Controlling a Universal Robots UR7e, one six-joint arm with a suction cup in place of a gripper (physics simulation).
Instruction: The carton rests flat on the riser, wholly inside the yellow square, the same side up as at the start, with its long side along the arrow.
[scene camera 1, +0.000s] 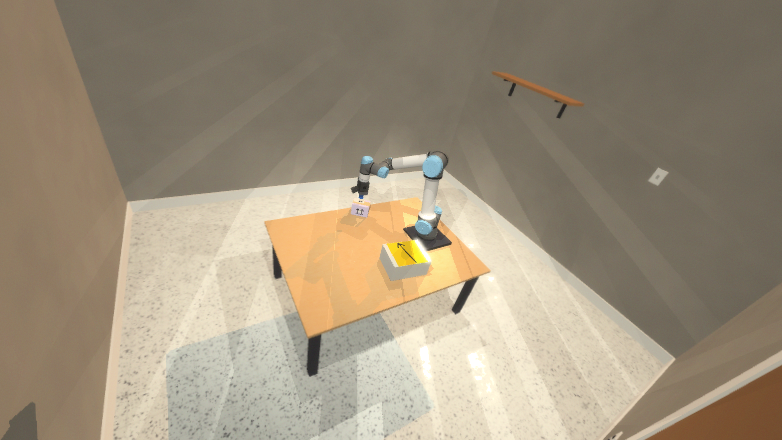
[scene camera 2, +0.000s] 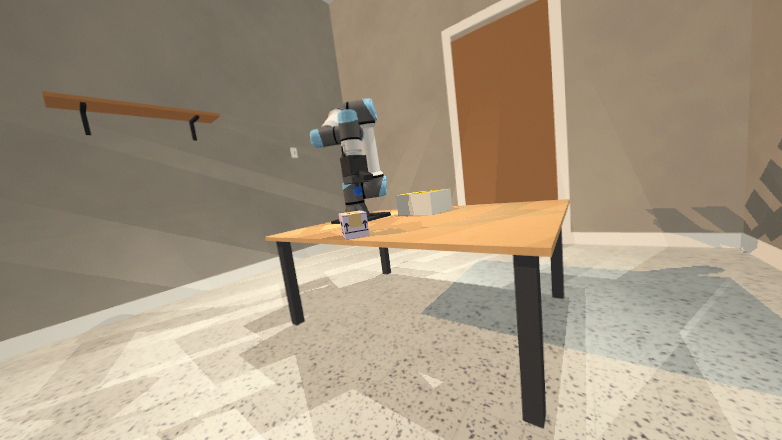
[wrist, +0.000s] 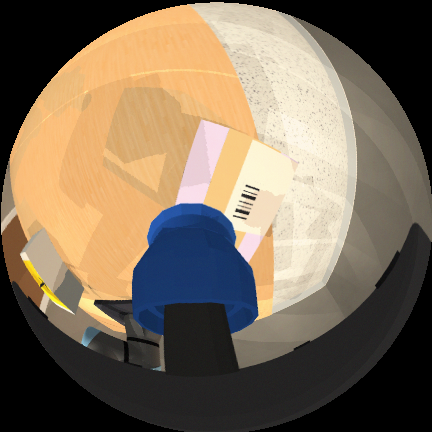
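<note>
A small lilac carton (scene camera 1: 360, 209) (scene camera 2: 353, 224) (wrist: 238, 173) stands on the wooden table (scene camera 1: 339, 273) (scene camera 2: 481, 224) (wrist: 100, 120) close to its far edge. It has a tan tape strip and a barcode label on top and up-arrows on its side. My blue suction cup (scene camera 1: 360, 195) (scene camera 2: 358, 191) (wrist: 192, 241) hangs a little above the carton, apart from it and holding nothing. The white riser (scene camera 1: 401, 269) (scene camera 2: 423, 203) (wrist: 48, 257) with the yellow square (scene camera 1: 414, 257) and black arrow (scene camera 1: 405, 251) stands near the arm's base, with nothing on it.
The arm's black base plate (scene camera 1: 437, 240) sits beside the riser. The table edge and the floor drop lie just past the carton. A wall shelf (scene camera 1: 536, 87) (scene camera 2: 131, 109) and a brown door (scene camera 2: 503, 109) are far from the table.
</note>
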